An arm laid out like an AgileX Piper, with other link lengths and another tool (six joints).
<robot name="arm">
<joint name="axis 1" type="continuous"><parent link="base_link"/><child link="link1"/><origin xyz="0 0 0.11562"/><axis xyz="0 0 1"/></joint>
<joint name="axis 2" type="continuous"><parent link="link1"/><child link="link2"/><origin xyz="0 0 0"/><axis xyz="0 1 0"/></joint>
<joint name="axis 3" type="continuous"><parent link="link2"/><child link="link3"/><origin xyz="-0.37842 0 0.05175"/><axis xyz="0 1 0"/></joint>
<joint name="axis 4" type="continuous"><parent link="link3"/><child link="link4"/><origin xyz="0.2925 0 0.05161"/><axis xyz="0.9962 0 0.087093"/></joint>
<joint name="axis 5" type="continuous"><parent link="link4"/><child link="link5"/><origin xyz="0 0 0"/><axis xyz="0 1 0"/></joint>
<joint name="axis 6" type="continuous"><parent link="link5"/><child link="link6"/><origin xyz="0.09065 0 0.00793"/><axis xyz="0.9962 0 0.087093"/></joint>
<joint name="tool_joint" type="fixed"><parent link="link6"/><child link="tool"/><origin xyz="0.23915 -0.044 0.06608" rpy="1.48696 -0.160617 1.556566"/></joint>
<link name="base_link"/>
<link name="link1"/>
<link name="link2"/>
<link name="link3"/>
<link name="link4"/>
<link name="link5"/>
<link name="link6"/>
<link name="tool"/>
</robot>
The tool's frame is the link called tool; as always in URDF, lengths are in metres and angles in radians. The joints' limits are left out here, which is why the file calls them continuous.
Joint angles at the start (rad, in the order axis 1, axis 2, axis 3, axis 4, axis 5, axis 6): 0.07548 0.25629 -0.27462 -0.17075 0.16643 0.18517
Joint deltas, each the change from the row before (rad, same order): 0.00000 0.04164 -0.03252 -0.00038 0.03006 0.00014; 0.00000 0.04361 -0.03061 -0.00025 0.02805 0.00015; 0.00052 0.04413 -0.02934 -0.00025 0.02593 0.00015; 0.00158 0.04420 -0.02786 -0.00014 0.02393 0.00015; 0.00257 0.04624 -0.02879 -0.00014 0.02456 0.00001; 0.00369 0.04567 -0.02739 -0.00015 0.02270 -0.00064; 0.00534 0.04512 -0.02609 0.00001 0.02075 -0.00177; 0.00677 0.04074 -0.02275 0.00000 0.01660 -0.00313; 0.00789 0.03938 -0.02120 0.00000 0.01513 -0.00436; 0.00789 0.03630 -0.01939 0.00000 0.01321 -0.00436; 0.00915 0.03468 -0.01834 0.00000 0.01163 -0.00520; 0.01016 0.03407 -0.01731 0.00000 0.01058 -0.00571; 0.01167 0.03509 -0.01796 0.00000 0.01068 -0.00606; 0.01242 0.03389 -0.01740 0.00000 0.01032 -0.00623; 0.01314 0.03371 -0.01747 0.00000 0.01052 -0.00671
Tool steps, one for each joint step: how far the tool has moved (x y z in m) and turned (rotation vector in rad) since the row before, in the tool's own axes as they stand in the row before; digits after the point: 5 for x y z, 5 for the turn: -0.00141 -0.00042 0.00745 0.03722 -0.01180 -0.00155; -0.00140 -0.00147 0.00823 0.03915 -0.01180 -0.00165; -0.00110 -0.00173 0.00863 0.03898 -0.01091 -0.00186; -0.00064 -0.00206 0.00899 0.03879 -0.00949 -0.00210; -0.00029 -0.00225 0.00965 0.04061 -0.00899 -0.00271; 0.00028 -0.00237 0.00986 0.03980 -0.00748 -0.00387; 0.00109 -0.00242 0.01007 0.03891 -0.00538 -0.00559; 0.00199 -0.00199 0.00938 0.03411 -0.00247 -0.00751; 0.00259 -0.00210 0.00936 0.03299 -0.00097 -0.00940; 0.00280 -0.00178 0.00878 0.02989 -0.00009 -0.00950; 0.00350 -0.00151 0.00855 0.02791 0.00168 -0.01104; 0.00404 -0.00164 0.00863 0.02736 0.00287 -0.01228; 0.00477 -0.00157 0.00900 0.02788 0.00411 -0.01368; 0.00519 -0.00149 0.00882 0.02688 0.00497 -0.01446; 0.00561 -0.00146 0.00887 0.02677 0.00555 -0.01560
